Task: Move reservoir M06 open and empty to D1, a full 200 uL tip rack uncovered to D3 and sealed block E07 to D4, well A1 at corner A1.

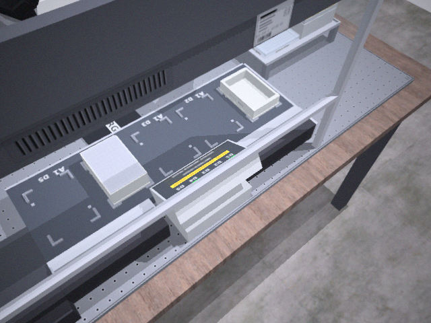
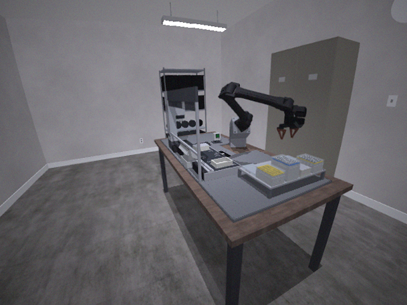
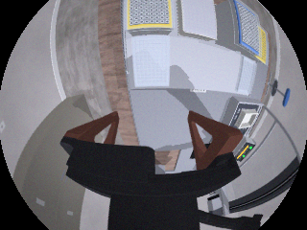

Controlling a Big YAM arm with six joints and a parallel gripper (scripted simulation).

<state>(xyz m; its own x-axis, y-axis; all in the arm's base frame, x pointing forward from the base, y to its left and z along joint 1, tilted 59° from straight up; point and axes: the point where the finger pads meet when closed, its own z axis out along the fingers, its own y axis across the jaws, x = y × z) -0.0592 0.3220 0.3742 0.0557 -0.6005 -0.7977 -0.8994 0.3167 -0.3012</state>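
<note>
Now: hand 180 mm to the right of the yellow tip rack, 110 mm above it and 10 mm past it. From my hand the other things lie so: clear flat plate: 310 mm ahead, 140 mm below, 80 mm to the left; white one-well reservoir: 450 mm ahead, 150 mm below, 100 mm to the right; shelf: 160 mm below, 150 mm ahead, 130 mm to the left.
</note>
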